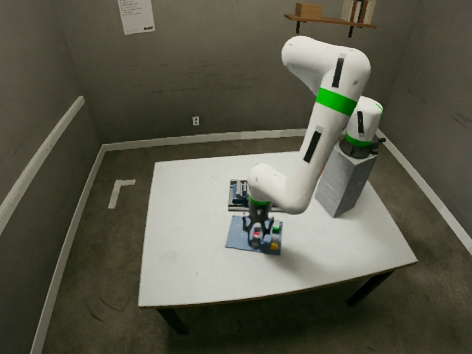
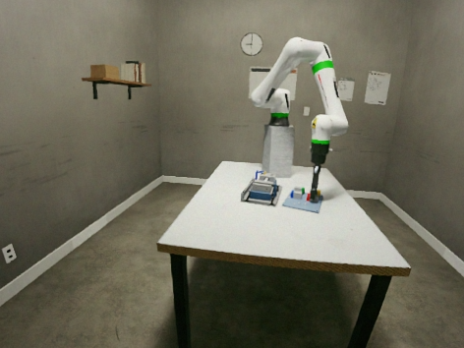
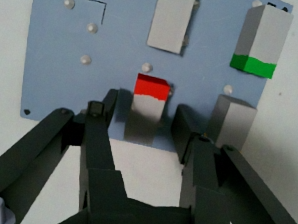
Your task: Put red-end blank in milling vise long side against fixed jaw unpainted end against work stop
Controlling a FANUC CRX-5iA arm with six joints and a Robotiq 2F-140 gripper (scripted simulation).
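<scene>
The red-ended blank is 40 mm below my hand. The rest, counted from my hand: yellow-ended blank (80 mm behind, 30 mm to the left, 40 mm below); then plate (10 mm behind, 40 mm to the right, 60 mm below); then blue-ended blank (30 mm behind, 80 mm to the right, 40 mm below).
</scene>
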